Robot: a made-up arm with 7 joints. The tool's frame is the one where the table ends. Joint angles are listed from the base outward.
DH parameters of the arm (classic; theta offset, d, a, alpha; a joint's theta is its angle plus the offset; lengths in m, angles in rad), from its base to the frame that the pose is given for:
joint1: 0 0.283 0 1.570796
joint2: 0 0.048 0 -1.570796
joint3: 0 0.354 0.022 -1.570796
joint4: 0 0.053 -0.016 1.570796
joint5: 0 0.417 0 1.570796
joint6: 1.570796 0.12 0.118 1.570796
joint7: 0 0.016 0 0
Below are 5 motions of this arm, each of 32 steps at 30 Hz.
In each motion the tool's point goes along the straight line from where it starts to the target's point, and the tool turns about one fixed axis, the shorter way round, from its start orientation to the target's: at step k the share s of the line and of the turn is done. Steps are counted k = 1, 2, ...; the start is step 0. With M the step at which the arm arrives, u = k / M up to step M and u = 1 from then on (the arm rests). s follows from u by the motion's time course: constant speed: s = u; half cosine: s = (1 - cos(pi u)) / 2; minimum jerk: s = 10 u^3 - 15 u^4 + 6 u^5.
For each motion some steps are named. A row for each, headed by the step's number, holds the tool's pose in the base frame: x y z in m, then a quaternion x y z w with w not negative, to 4 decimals.
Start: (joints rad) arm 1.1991 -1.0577 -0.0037 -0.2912 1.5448 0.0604 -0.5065
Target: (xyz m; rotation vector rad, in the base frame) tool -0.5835 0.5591 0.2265 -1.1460 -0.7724 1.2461
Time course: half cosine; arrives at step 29
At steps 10, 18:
10: 0.0417 0.6755 0.6116 -0.3262 -0.6018 0.1084 0.7208
18: -0.3153 0.6090 0.3917 -0.4380 -0.4661 0.3660 0.6759

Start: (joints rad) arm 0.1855 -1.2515 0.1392 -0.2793 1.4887 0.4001 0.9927
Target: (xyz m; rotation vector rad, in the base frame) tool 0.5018 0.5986 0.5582 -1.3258 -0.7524 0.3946
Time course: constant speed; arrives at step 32
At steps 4, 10, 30, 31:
4: 0.7906 0.1759 0.5867 -0.5852 0.1165 0.1278 0.7922
10: 0.7287 0.2665 0.5806 -0.5989 0.0177 0.1412 0.7881
30: 0.5224 0.5684 0.5602 -0.6001 -0.3073 0.1752 0.7174
31: 0.5121 0.5835 0.5592 -0.5984 -0.3230 0.1764 0.7117

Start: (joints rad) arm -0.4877 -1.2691 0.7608 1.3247 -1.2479 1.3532 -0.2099
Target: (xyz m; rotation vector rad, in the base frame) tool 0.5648 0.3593 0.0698 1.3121 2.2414 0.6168
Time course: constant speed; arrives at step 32
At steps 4, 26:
4: 0.7209 0.0301 0.2309 0.7983 0.4926 0.3422 0.0540
26: 0.5983 0.2888 0.1043 0.5602 0.7623 0.2559 0.1989

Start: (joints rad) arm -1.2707 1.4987 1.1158 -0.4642 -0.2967 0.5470 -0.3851
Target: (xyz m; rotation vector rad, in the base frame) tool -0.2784 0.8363 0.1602 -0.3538 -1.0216 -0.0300
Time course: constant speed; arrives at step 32
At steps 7, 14, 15, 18, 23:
7: -0.4949 0.6910 0.2308 -0.2359 0.2616 0.6719 0.6516
14: -0.4343 0.7317 0.2110 -0.2451 0.0437 0.5308 0.8101
15: -0.4257 0.7375 0.2082 -0.2446 0.0117 0.5062 0.8269
18: -0.3997 0.7549 0.1997 -0.2402 -0.0840 0.4270 0.8677
23: -0.3564 0.7840 0.1856 -0.2238 -0.2395 0.2795 0.9024

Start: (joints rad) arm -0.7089 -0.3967 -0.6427 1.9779 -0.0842 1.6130 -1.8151
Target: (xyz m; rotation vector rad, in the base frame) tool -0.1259 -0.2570 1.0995 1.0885 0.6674 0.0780
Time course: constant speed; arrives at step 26
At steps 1, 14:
1: 0.0806 -0.5598 0.4677 0.8365 0.3096 -0.1132 0.4378
14: -0.0268 -0.4024 0.7962 0.6888 0.3213 -0.0367 0.6489

